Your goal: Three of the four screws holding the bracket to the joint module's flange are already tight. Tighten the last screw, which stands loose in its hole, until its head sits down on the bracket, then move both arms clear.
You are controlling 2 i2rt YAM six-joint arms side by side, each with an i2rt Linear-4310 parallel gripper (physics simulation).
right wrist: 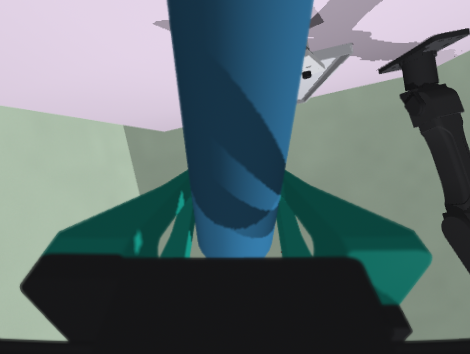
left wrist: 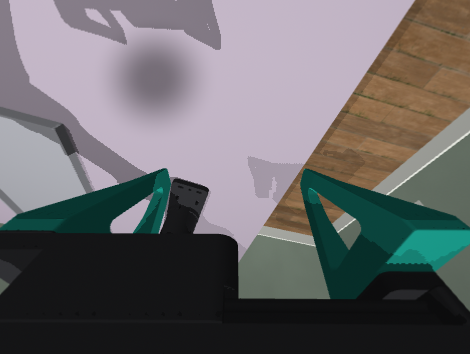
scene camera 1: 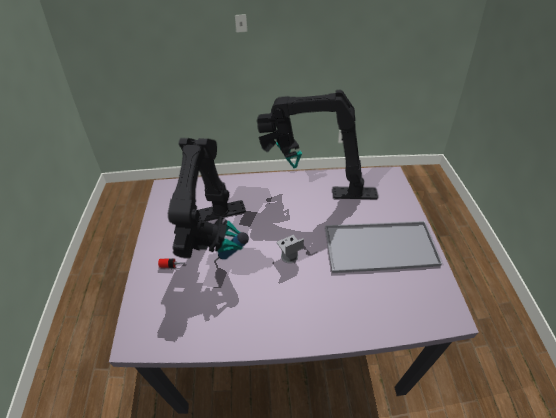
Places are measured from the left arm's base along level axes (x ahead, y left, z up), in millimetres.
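Pixels of known places: left gripper, fingertip midpoint: (left wrist: 235, 176) (scene camera 1: 291, 162); right gripper, fingertip midpoint: (right wrist: 235, 177) (scene camera 1: 243, 242); left arm's base at its link origin: (right wrist: 416, 52) (left wrist: 184, 210) (scene camera 1: 355, 193); right arm's base at its link origin: (scene camera 1: 221, 212).
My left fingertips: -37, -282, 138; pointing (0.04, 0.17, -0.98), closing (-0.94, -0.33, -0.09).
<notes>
Ahead of a thing's pixels: the offset from my left fingertips to its top centre, as dx, dy, dz. "pt": to the spot under its first point.
The light grey bracket (scene camera 1: 295, 243) sits on the grey joint module @[+391, -1, -74] (scene camera 1: 290, 256) mid-table, with dark spots on its top face. In the right wrist view one black screw head @[pt +368, +0, -68] (right wrist: 306, 74) shows beside the handle; the other screws are hidden, and I cannot tell which is loose. My right gripper (scene camera 1: 234, 240) (right wrist: 235, 177) is shut on the blue handle @[pt +455, -209, -5] (right wrist: 235, 125) (scene camera 1: 226, 251) of a driver. It is above the table, apart from the bracket and left of it in the picture. My left gripper (scene camera 1: 294, 159) (left wrist: 235, 176) is open and empty, high above the table's back edge.
A red-handled driver @[+453, -429, -104] (scene camera 1: 164, 263) lies on the table at the left. A shallow grey tray @[+342, +352, -122] (scene camera 1: 385, 270) (left wrist: 65, 139) lies to the right of the bracket. The left arm's base (scene camera 1: 372, 193) (left wrist: 190, 189) stands at the back right. Arm shadows fall across the table.
</notes>
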